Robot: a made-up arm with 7 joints.
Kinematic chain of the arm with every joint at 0, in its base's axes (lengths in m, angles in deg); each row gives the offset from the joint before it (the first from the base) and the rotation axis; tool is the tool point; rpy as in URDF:
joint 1: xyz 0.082 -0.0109 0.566 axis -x
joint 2: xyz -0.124 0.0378 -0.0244 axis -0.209 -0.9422 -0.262
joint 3: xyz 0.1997 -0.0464 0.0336 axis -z
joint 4: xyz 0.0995 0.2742 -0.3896 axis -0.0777 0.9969 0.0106
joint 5: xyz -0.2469 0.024 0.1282 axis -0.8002 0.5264 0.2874
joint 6: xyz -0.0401 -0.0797 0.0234 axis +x
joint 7: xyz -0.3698 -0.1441 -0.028 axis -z
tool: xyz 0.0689 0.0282 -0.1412 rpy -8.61 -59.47 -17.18
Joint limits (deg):
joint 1: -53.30..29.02
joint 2: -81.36..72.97
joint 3: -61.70..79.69
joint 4: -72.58..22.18
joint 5: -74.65..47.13
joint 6: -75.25..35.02
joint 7: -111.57..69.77
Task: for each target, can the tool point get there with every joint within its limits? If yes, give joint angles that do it. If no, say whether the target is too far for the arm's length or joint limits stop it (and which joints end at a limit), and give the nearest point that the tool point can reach.
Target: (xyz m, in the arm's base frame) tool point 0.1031 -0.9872 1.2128
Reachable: no: joint limits stop it (at a limit: joint 1, joint 2, joint 3, joint 7) | nearest point 0.1563 -0.6396 0.7186 | short by 0.607 m
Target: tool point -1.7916 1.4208 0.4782
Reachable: no: too far | nearest point -0.9312 0.8309 0.4859 | short by 1.043 m
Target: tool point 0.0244 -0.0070 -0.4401
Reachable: yes | joints 20.53 -3.45 50.55 -62.30 26.31 26.05 -84.89
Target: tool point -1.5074 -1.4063 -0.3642
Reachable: no: too far | nearest point -0.7498 -0.5212 0.0238 | short by 1.228 m
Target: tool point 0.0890 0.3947 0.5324
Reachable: yes | joints -35.66 44.37 45.29 7.55 10.76 -10.39 3.17
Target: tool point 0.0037 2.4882 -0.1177
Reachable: no: too far | nearest point -0.0322 1.1712 0.2001 | short by 1.355 m
